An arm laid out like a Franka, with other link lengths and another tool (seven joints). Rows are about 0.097 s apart.
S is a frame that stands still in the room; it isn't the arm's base.
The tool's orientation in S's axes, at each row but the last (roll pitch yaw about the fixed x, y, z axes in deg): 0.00, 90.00, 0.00; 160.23, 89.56, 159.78; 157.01, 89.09, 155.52; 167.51, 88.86, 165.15
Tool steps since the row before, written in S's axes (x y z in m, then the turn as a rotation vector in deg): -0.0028, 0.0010, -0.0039, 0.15, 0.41, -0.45; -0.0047, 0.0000, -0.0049, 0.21, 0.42, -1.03; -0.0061, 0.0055, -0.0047, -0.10, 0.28, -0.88; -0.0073, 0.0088, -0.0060, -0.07, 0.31, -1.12
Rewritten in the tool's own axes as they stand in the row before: 0.0039, 0.0010, -0.0028, 0.45, 0.41, 0.15; 0.0049, 0.0000, -0.0047, 1.03, 0.42, 0.21; 0.0048, 0.0053, -0.0062, 0.88, 0.27, -0.09; 0.0062, 0.0085, -0.0075, 1.12, 0.30, -0.06
